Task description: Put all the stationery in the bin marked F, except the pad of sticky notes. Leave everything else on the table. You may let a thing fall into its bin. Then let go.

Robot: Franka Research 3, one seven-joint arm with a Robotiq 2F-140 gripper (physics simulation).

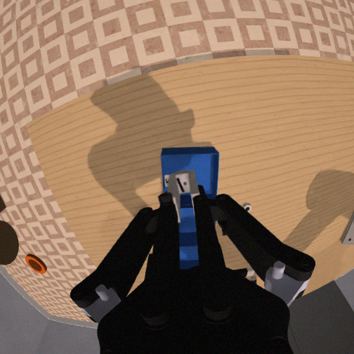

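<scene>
My gripper is shut on a small grey metal pencil sharpener, seen from above with its dark blade slot. The sharpener is over the front part of the blue bin marked F, the farthest compartment of a blue tray. The bin's white label is partly covered by the sharpener. How high the sharpener is above the bin floor is hard to tell. The other blue compartments show between my fingers, and their labels are hidden.
A hex nut lies right of the tray. A small dark object is partly hidden behind my right finger linkage. A grey metal object is at the right edge. An orange ring lies left, beyond the table edge.
</scene>
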